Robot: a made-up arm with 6 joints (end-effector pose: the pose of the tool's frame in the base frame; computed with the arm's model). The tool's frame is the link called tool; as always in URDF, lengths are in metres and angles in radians.
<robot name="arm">
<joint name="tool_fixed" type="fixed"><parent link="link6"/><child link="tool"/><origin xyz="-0.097 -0.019 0.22" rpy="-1.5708 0 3.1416"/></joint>
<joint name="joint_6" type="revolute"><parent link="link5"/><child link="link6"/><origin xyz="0.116 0.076 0.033" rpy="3.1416 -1.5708 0"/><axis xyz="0 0 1"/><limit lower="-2.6" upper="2.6"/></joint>
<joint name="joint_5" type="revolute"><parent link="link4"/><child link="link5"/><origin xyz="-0.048 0.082 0.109" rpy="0 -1.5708 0"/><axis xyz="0 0 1"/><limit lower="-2.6" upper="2.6"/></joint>
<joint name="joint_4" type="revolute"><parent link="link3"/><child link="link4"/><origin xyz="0.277 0.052 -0.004" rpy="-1.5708 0 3.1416"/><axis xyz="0 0 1"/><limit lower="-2.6" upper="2.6"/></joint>
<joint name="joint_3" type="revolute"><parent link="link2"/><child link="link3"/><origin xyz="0 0.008 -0.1" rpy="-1.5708 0 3.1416"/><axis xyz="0 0 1"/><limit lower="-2.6" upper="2.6"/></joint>
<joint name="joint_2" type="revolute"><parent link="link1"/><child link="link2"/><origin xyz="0.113 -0.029 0.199" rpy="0 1.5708 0"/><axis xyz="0 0 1"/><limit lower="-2.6" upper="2.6"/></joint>
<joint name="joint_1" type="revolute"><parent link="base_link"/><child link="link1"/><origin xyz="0 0 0.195" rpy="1.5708 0 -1.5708"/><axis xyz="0 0 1"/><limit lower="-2.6" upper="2.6"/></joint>
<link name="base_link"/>
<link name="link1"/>
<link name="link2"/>
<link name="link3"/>
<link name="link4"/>
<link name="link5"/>
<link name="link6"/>
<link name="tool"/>
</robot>
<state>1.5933 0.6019 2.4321 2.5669 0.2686 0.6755</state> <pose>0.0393 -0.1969 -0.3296 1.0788 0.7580 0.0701</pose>
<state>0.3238 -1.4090 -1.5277 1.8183 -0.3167 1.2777</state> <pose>-0.2233 -0.5508 -0.0964 1.3743 -1.3228 -0.9658</pose>
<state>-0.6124 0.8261 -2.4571 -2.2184 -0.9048 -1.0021</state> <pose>0.0365 -0.2949 0.4999 -1.0327 1.3607 -0.5293</pose>
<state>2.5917 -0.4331 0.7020 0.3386 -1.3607 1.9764</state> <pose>-0.6946 -0.0210 0.2511 -0.8329 -2.1837 1.7145</pose>
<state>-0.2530 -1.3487 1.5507 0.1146 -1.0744 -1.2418</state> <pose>-0.4493 0.2243 0.3914 0.8821 1.3822 -1.2728</pose>
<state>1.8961 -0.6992 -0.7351 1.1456 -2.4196 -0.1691</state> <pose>-0.3574 0.0213 0.1519 1.0944 0.7831 0.2052</pose>
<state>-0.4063 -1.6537 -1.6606 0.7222 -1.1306 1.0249</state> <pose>-0.3608 -0.0246 -0.2373 2.4940 1.0140 -0.9068</pose>
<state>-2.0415 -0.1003 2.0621 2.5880 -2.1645 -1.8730</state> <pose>-0.0079 -0.0678 0.1679 1.0089 0.4710 0.7783</pose>
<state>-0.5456 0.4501 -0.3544 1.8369 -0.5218 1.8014</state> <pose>-0.2663 -0.3446 -0.2431 -0.6879 1.8878 0.3861</pose>
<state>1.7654 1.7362 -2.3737 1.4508 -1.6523 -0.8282</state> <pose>-0.1877 0.0228 0.1868 0.5525 -2.2073 -0.4328</pose>
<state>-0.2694 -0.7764 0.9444 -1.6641 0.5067 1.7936</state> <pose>-0.2363 -0.2991 0.2600 0.0996 0.6652 -0.3339</pose>
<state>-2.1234 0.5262 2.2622 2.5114 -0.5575 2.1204</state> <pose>-0.3325 -0.0161 0.6439 -1.6194 -1.5775 -0.4688</pose>
